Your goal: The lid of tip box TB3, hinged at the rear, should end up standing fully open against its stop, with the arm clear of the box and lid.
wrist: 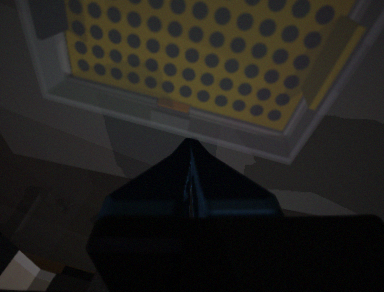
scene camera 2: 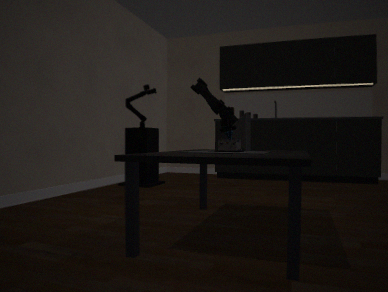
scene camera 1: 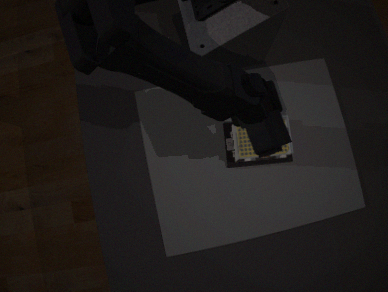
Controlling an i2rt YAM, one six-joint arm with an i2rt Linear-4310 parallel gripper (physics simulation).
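Pixels of known places: gripper, between the fingertips: (wrist: pixel 190 147); arm's base, origin of its link: (scene camera 2: pixel 237 124).
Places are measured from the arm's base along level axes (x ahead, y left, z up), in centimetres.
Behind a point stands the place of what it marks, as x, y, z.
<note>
Tip box TB3 (scene camera 1: pixel 230 144) @[30.0, -4.9, -16.7] (scene camera 2: pixel 229 145) @[35.0, 3.0, -14.6] (wrist: pixel 175 47) @[30.1, 1.8, -10.9] stands upright on the pale mat. It shows a yellow rack with round dark holes and an orange tab at one edge. A translucent lid rim (wrist: pixel 115 111) @[26.9, 4.5, -10.9] surrounds the rack in the wrist view; the lid appears to lie down over the box, though its exact angle is hard to tell in the dim light. My gripper (scene camera 2: pixel 229 134) (wrist: pixel 190 147) @[23.9, 1.2, -12.8] is shut and empty, its tips together beside the rim near the orange tab. Whether they touch it is unclear. In scene camera 1 the hand hides the fingertips and part of the box.
The pale mat (scene camera 1: pixel 200 215) @[44.5, -14.6, -18.6] lies on the dark table (scene camera 1: pixel 122 240) @[47.1, -33.4, -18.9] (scene camera 2: pixel 215 158) @[94.0, 11.7, -19.4]. A light plate (scene camera 1: pixel 240 25) @[9.3, 0.0, -0.2] with a dark part on it is at the top of scene camera 1. Another arm (scene camera 2: pixel 131 107) stands on a black pedestal (scene camera 2: pixel 142 160) beyond the table. A kitchen counter (scene camera 2: pixel 310 145) is behind.
</note>
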